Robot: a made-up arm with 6 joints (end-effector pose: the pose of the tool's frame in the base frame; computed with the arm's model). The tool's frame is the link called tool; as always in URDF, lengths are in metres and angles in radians. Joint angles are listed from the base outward.
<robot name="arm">
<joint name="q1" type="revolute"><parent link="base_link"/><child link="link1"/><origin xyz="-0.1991 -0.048 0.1"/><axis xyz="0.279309 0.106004 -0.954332"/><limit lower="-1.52" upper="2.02"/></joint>
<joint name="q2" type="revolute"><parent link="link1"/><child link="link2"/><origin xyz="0.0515 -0.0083 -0.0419"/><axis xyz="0 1 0"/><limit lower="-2.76" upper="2.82"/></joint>
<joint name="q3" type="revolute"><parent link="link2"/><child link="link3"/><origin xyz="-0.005 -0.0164 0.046"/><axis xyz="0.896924 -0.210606 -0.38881"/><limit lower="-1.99" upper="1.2"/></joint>
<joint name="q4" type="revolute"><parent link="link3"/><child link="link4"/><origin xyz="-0.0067 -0.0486 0.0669"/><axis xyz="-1 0 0"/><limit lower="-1.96" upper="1.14"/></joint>
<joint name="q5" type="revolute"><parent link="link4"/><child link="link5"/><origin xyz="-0.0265 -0.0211 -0.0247"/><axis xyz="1 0 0"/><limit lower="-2.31" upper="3.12"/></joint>
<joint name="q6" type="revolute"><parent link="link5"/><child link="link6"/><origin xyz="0.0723 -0.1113 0.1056"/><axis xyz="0 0 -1"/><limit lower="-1.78" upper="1.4"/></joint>
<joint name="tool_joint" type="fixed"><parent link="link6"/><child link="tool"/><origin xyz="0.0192 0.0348 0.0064"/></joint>
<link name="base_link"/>
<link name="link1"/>
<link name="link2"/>
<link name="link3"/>
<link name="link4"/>
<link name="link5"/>
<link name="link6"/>
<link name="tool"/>
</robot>
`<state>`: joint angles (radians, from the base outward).
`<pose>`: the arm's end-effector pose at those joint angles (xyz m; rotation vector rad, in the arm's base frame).
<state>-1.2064 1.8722 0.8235 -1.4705 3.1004 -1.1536</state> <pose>-0.0509 0.1326 -0.0016 -1.4736 2.4725 1.2515</pose>
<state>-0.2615 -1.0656 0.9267 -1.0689 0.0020 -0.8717</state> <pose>-0.0660 -0.1835 0.0143 1.5807 -1.7694 1.4595</pose>
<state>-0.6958 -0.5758 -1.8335 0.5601 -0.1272 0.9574</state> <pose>-0.2717 0.1649 0.0905 -1.7443 -1.9802 0.1362</pose>
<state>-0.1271 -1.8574 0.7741 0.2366 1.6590 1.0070</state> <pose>-0.0290 -0.1985 0.1329 1.7889 -0.2420 1.3132</pose>
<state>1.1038 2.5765 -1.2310 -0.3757 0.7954 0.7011</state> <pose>-0.2584 -0.0108 -0.1741 0.9313 2.9259 0.3829</pose>
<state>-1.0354 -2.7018 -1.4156 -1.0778 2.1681 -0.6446</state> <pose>-0.1043 -0.0381 0.1041 -0.8895 0.8014 -2.2312</pose>
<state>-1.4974 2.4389 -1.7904 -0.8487 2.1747 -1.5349</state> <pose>-0.0640 -0.0031 0.0820 0.1200 1.4592 -0.3134</pose>
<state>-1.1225 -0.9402 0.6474 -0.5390 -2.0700 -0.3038</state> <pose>-0.2094 -0.1162 0.1984 -0.6332 -1.1828 0.6200</pose>
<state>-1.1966 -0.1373 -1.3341 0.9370 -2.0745 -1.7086</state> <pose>-0.1385 -0.0407 0.0801 2.0674 -0.0260 1.6774</pose>
